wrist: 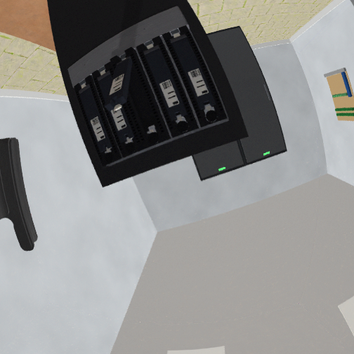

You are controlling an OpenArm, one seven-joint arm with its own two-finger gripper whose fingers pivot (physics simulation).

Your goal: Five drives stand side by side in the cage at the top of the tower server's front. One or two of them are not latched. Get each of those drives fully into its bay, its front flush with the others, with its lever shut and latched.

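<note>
The tower server (pixel 175 142) stands in the upper left of the wrist view, with five drives side by side in its cage. The middle drive (pixel 142 102) has its lever (pixel 120 82) swung out toward the camera; its free end hangs in front of the second drive from the left (pixel 119 120). How deep the middle drive sits is hard to tell. The levers of the leftmost drive (pixel 96 120), the fourth drive (pixel 167 90) and the rightmost drive (pixel 196 77) look shut. My gripper (pixel 192 245) is open and empty, apart from the cage; one finger shows at the left edge, the other is out of view.
Dark units with green lights (pixel 255 110) stand beside the tower on its right. A tan board with green stripes and a blue part (pixel 340 97) is at the right edge. A yellowish brick-patterned surface (pixel 25 72) and a brown surface (pixel 25 20) show at the top left.
</note>
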